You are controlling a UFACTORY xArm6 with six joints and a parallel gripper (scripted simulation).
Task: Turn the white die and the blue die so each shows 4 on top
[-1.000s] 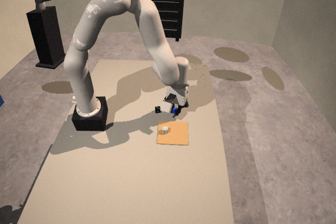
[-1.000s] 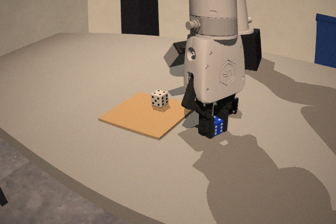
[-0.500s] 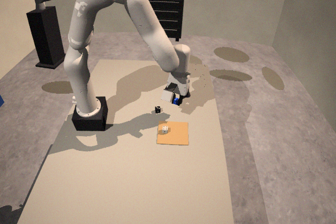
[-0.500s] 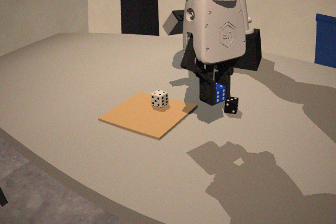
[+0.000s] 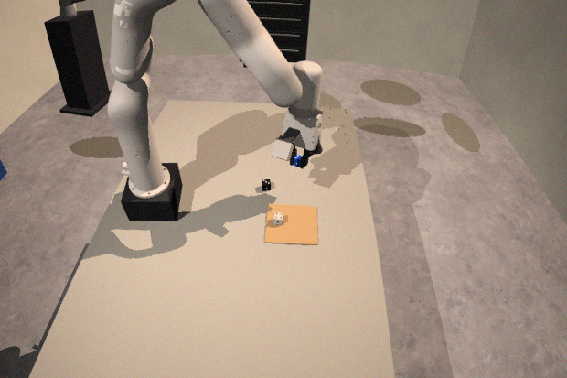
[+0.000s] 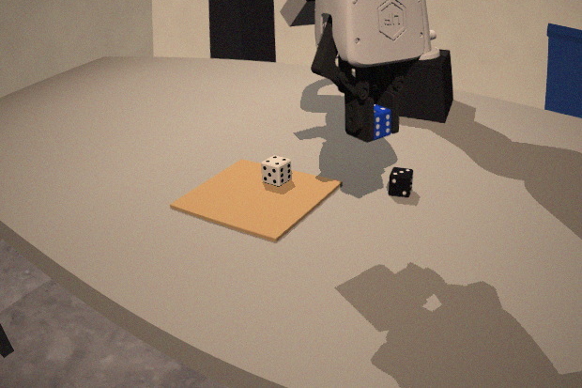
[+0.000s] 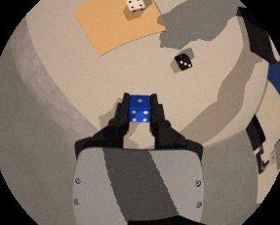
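The orange mat is 14 cm to the right of my hand, 12 cm below it and 2 cm ahead of it. Round my hand: white die (14 cm to the right, 10 cm below, 2 cm behind); then blue die (1 cm below); then black die (11 cm below, 9 cm behind, 2 cm to the right).
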